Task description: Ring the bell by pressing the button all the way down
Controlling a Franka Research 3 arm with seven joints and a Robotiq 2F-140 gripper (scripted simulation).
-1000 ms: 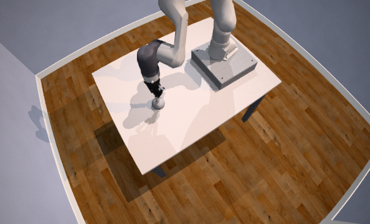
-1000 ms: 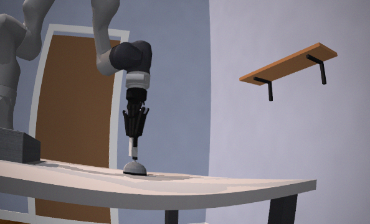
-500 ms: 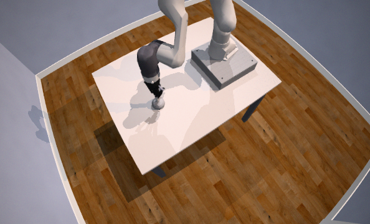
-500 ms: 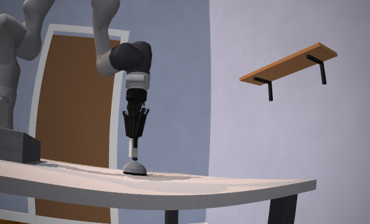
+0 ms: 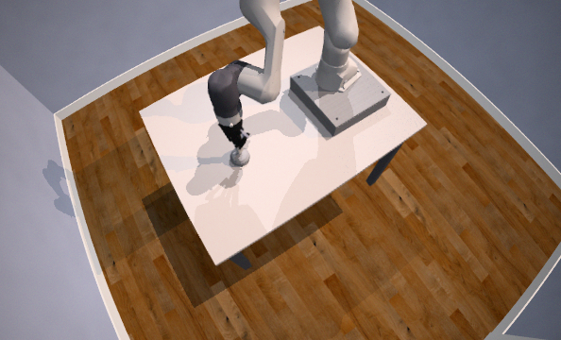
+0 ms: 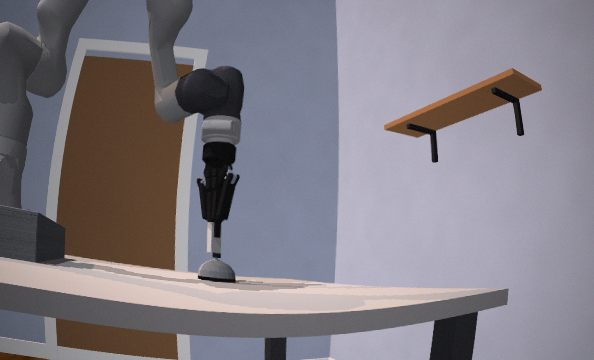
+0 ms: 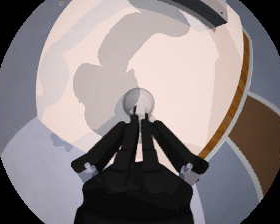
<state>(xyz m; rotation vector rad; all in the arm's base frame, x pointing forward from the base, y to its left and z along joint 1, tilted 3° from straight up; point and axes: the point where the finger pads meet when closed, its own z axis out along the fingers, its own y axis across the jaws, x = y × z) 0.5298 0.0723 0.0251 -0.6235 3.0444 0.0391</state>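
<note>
My gripper is now 4 cm above the dark button and 1 cm to the left of it. Also, from my hand: bell: 6 cm below, 1 cm to the right.
</note>
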